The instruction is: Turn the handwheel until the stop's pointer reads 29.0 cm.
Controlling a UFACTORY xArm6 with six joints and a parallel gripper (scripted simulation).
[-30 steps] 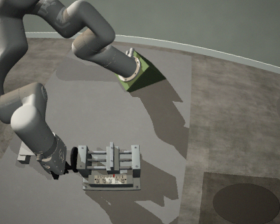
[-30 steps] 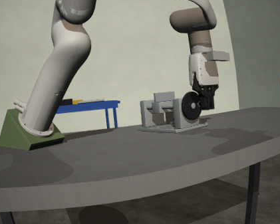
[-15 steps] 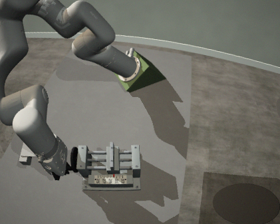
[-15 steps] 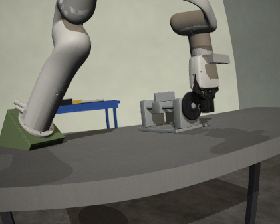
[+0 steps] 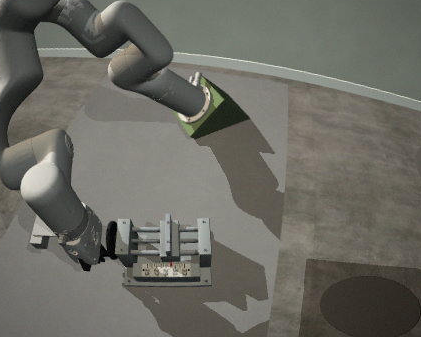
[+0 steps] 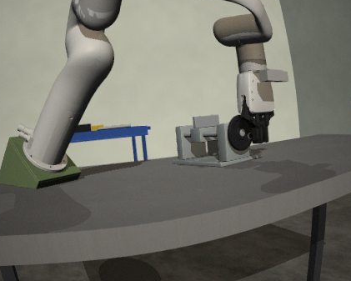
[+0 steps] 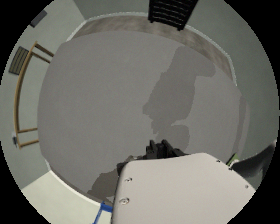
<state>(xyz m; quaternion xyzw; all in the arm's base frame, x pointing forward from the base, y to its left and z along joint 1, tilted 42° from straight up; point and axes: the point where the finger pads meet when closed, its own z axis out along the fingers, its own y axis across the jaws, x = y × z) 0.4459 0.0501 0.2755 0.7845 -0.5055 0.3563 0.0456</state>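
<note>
My gripper is now 20 mm to the right of the black handwheel and 10 mm past it. From my hand the other things lie so: movable stop (160 mm to the left, 60 mm behind, 20 mm above).
</note>
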